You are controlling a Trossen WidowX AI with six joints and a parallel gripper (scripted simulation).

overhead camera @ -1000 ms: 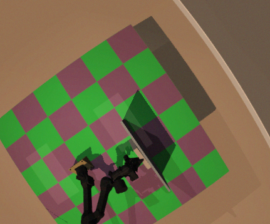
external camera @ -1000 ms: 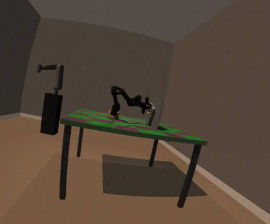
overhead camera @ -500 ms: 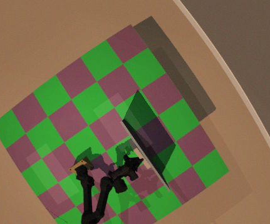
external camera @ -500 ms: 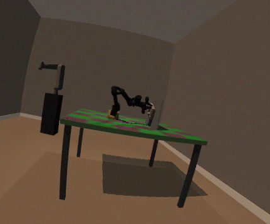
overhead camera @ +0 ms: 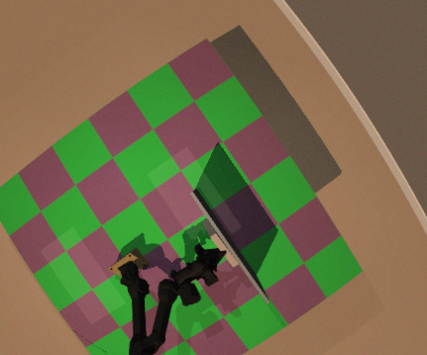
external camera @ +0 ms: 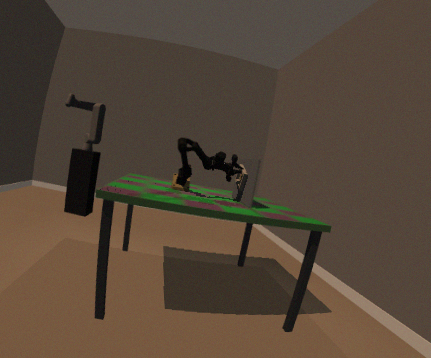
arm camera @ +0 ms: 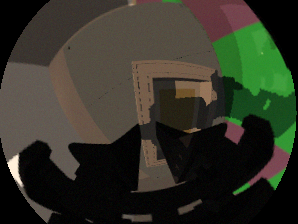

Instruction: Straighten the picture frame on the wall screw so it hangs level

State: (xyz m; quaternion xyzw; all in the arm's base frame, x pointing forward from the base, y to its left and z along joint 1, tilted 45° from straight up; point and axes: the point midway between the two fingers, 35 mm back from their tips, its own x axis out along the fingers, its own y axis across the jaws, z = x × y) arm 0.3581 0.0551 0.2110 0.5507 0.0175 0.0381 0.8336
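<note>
Now: the picture frame 5 cm below my gripper tip and 2 cm to the left of it. Also, from my gripper tip: grey wall panel 7 cm below, 2 cm ahead, 1 cm to the left.
</note>
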